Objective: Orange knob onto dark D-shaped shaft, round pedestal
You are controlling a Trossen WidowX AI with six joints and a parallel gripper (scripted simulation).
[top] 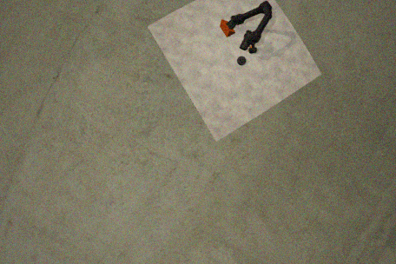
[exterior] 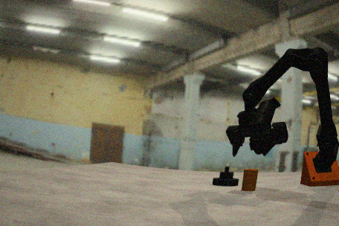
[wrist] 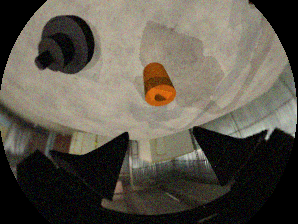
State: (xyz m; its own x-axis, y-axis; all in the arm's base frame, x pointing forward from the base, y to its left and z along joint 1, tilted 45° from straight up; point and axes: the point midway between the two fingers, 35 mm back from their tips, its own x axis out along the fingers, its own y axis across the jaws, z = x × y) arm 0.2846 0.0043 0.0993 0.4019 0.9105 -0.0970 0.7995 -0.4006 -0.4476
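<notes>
The orange knob is 2 cm behind my gripper tip, 2 cm to the right of it and 7 cm below it. Also, from my gripper tip: round dark pedestal (3 cm ahead, 16 cm to the right, 7 cm below).
</notes>
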